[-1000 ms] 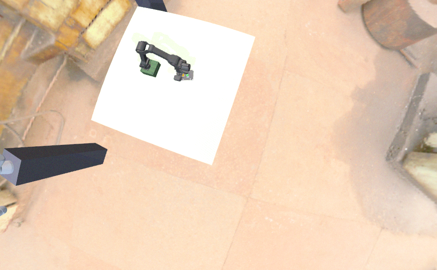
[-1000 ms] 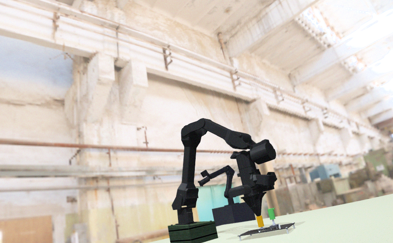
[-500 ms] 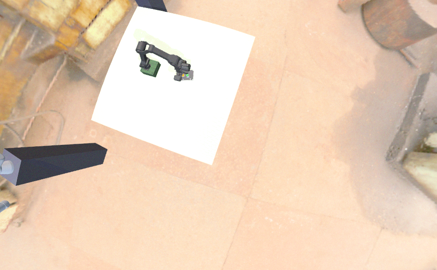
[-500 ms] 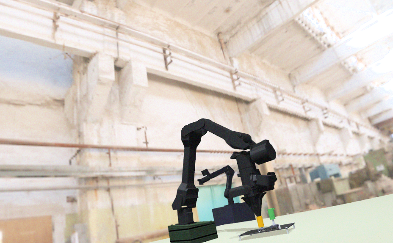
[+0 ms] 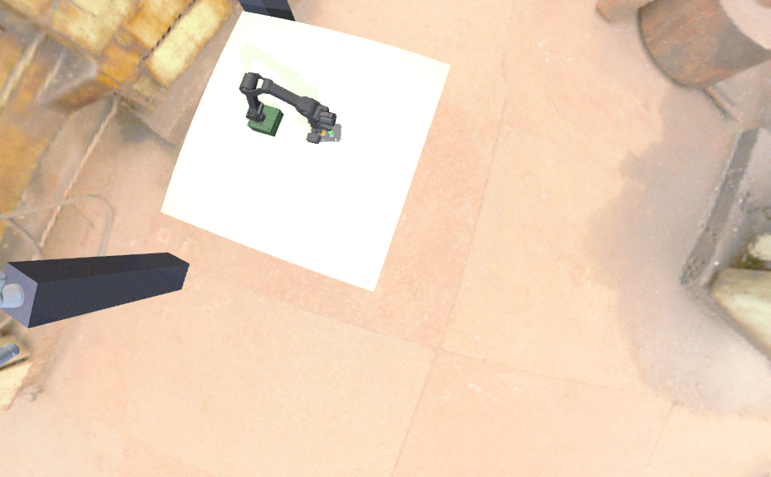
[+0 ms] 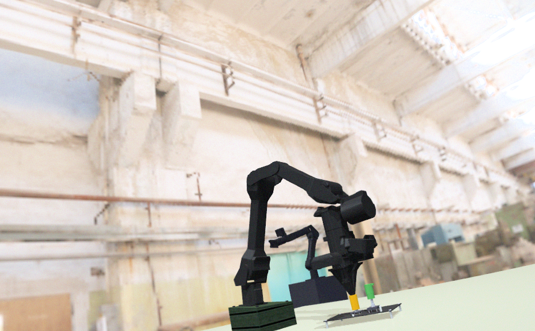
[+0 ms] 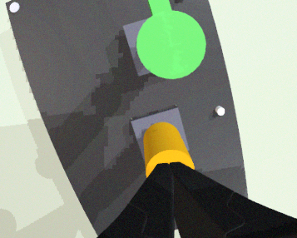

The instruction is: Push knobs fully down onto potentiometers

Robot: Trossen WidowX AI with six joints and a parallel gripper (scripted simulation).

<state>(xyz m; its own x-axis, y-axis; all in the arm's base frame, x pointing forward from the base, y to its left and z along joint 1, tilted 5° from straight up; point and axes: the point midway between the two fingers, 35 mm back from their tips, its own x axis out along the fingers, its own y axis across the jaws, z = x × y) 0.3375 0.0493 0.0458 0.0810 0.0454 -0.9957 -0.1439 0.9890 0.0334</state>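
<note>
Right now the green knob is 50 mm ahead of my gripper tip and 10 mm to the left of it. From my gripper tip the other things lie so: orange knob 20 mm below.
</note>
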